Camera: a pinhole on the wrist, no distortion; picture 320 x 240 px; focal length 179.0 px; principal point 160.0 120.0 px. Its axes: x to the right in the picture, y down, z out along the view. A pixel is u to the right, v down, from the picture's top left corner.
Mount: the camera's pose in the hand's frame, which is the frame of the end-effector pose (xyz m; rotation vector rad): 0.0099 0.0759 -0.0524 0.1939 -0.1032 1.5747
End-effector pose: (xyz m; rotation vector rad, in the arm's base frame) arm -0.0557 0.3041 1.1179 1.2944 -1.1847 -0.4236
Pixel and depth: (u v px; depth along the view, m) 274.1 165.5 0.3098
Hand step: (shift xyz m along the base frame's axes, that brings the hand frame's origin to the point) -0.3425 -0.0443 0.1165
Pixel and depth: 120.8 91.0 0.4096
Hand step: -0.2067 -0.2742 -0.0888
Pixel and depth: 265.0 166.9 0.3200
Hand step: -0.3473 -0.0484 0.1030
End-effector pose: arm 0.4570 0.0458 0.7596 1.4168 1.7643 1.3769
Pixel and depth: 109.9 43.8 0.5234
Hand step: 0.1933 0.4164 -0.2493
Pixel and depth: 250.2 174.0 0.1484
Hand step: 0.1523 0.0138 0.0629
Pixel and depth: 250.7 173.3 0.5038
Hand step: 0.5532 0.0855 -0.0009
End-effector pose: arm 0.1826 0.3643 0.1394 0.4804 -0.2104 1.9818
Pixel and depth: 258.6 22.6 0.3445
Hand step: -0.1869 -0.0210 0.3847
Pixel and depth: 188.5 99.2 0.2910
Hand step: -0.0256 -0.0649 0.2466
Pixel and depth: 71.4 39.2 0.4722
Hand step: 0.2029 0.1879 0.4117
